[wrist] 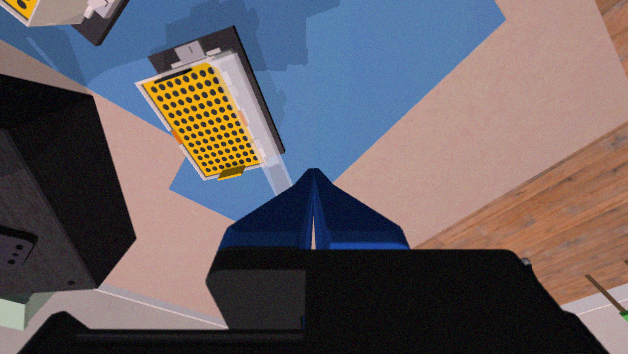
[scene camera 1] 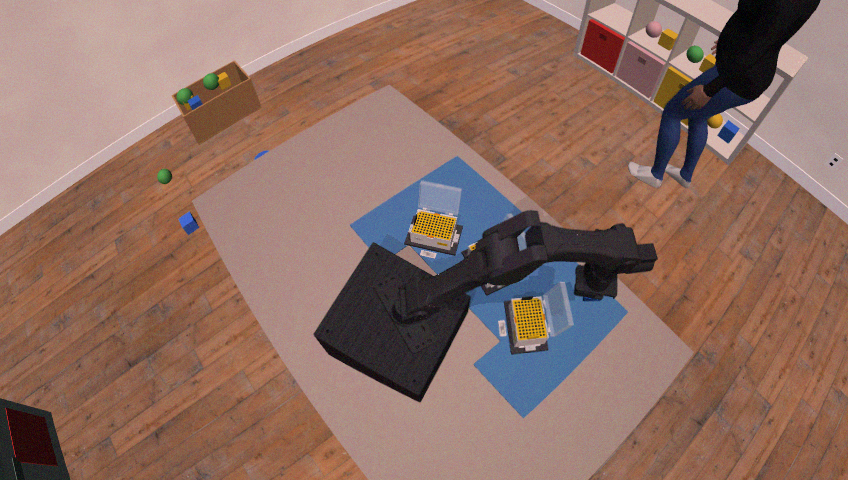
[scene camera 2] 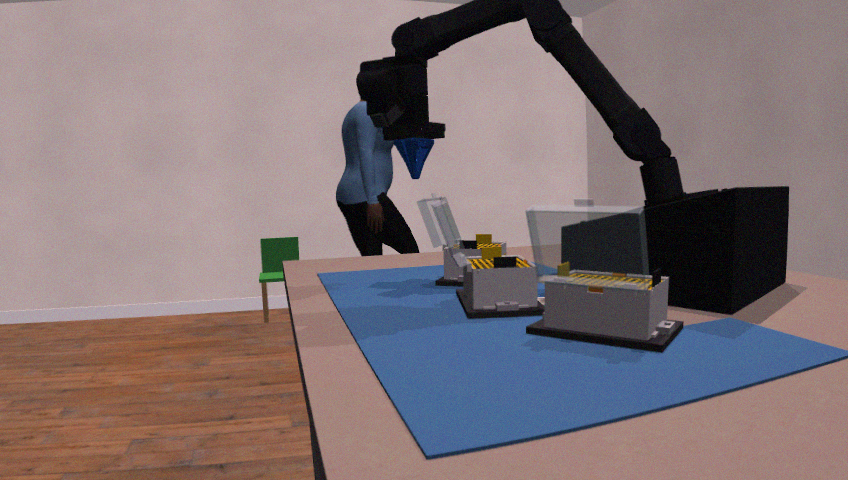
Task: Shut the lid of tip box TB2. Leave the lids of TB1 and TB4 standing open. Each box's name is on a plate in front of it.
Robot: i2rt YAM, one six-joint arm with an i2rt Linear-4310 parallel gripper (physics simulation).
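Places are measured from the arm's base along level axes (x back, y right, z up), in centimetres.
Pixels of known places: gripper, fingertip midpoint: [wrist: 313,177] [scene camera 1: 583,298] [scene camera 2: 415,179]; arm's base at its link origin: [scene camera 1: 404,313] [scene camera 2: 667,207].
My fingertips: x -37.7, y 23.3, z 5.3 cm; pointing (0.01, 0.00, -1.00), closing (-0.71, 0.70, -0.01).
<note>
Ahead of a thing's pixels: the offset from my fingertips to its top centre. "pt": to the spot under its first point. Level surfaces: height alone.
Box TB2 @(dx +9.7, dy -6.3, dz -10.5 cm) [scene camera 1: 529,321] [wrist: 202,120] holds a yellow tip rack; its clear lid @(pt dx +3.3, dy -3.1, dz -8.2 cm) [scene camera 1: 558,309] stands open, leaning outward from the base, and shows narrow in the wrist view. TB1 [scene camera 1: 433,230] [scene camera 2: 598,306] has its lid @(pt dx +9.6, dy -49.7, dz -8.0 cm) [scene camera 1: 440,197] [scene camera 2: 586,237] open. TB4 @(dx +8.5, dy -27.2, dz -11.4 cm) [scene camera 2: 499,288] is between them, mostly hidden by the arm in scene camera 1. In scene camera 2 the TB2 and TB4 lids overlap, so I cannot separate them. The name plates are unreadable. My gripper [scene camera 1: 590,297] [scene camera 2: 415,177] [wrist: 313,177] is shut, empty, high above the mat on the outer side of TB2's lid.
The blue mat @(dz -18.0 cm) [scene camera 1: 526,392] [scene camera 2: 416,404] lies on the pale table @(dz -18.3 cm) [scene camera 1: 309,196] [scene camera 2: 743,428]. The black base [scene camera 1: 380,333] [scene camera 2: 726,249] stands on the boxes' inner side. A person [scene camera 1: 678,124] [scene camera 2: 363,160] stands beyond the table, and a green chair [scene camera 2: 279,255] stands past its far end.
</note>
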